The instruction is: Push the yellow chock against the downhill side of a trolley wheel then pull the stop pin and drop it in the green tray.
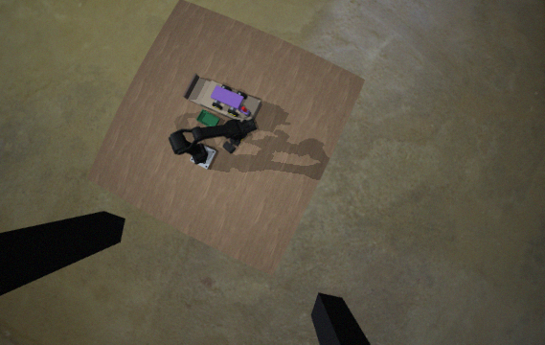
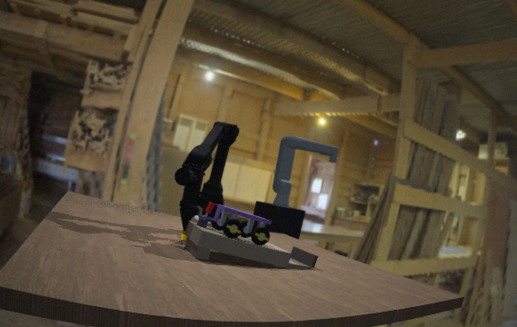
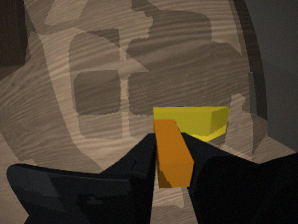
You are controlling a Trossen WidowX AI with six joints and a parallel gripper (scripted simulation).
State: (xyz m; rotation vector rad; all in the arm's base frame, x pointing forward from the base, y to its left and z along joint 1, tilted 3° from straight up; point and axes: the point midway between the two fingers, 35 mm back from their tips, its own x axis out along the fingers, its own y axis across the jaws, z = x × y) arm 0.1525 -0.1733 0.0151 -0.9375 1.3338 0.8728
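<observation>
My gripper tip is now 140 mm short of the red-headed stop pin and 90 mm below it. Round my gripper tip: green tray 60 mm ahead, 220 mm to the left, 50 mm below; then purple trolley 180 mm ahead, 100 mm to the left, 70 mm above; then yellow chock 20 mm ahead, 10 mm to the right, 10 mm below.
</observation>
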